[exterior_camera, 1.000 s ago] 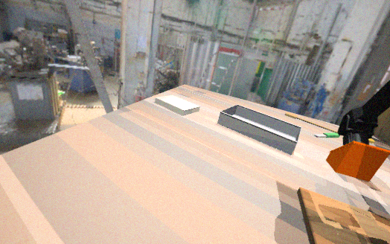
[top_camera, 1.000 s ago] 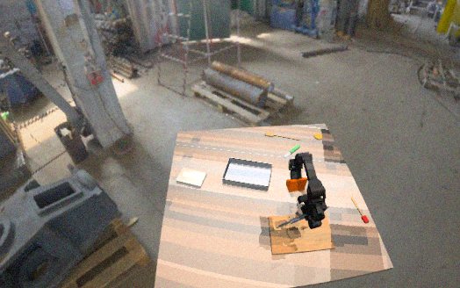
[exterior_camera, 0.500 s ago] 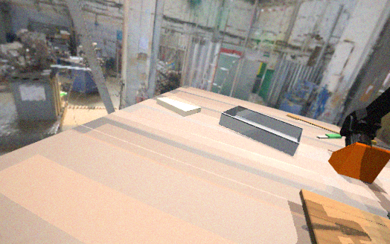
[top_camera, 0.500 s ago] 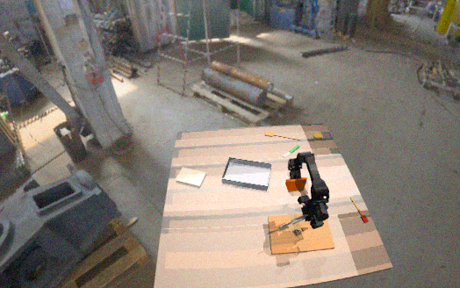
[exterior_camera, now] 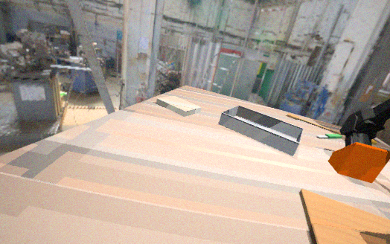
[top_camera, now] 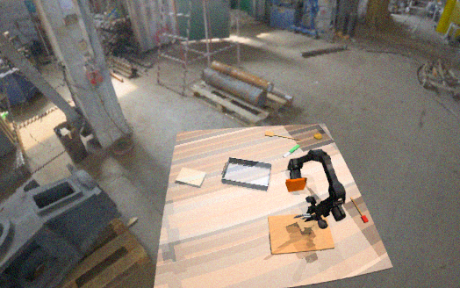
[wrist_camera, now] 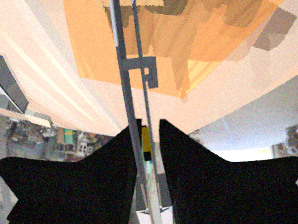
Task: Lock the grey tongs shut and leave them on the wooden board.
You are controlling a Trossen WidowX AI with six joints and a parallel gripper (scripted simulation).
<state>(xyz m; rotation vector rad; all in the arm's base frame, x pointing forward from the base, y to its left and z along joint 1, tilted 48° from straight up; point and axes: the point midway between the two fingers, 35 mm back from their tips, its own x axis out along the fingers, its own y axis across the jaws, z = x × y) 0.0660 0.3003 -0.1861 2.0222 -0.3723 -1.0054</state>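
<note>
Now: gripper tip 10 mm past the wooden board and 140 mm above it. Also, from my gripper tip: green-tipped tool 160 mm behind, 650 mm to the right, 140 mm below; roasting tin 210 mm ahead, 490 mm to the right, 120 mm below; red-tipped stick 440 mm behind, 20 mm to the right, 140 mm below.
</note>
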